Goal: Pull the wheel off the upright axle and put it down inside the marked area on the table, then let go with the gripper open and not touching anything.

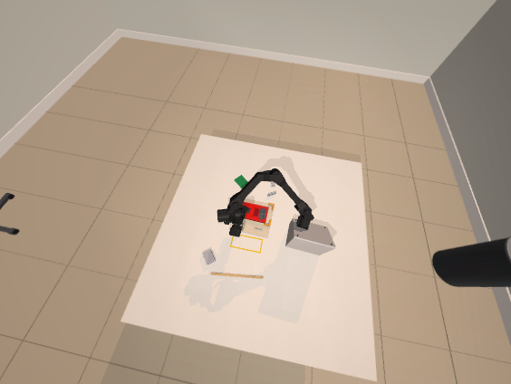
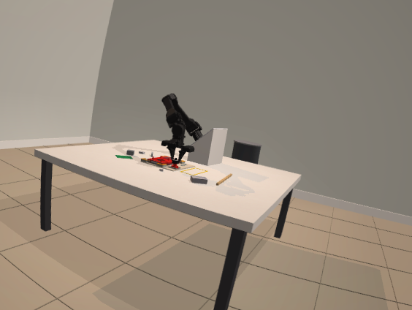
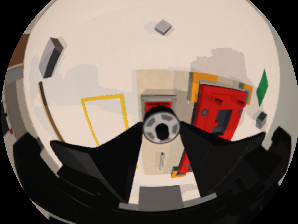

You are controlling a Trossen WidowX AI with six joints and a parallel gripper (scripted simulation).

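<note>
Right now the wheel is right at my gripper tip. Round my gripper tip: wooden stick 270 mm to the left, 90 mm behind, 40 mm below; green card 310 mm to the right, 110 mm ahead, 40 mm below.
</note>
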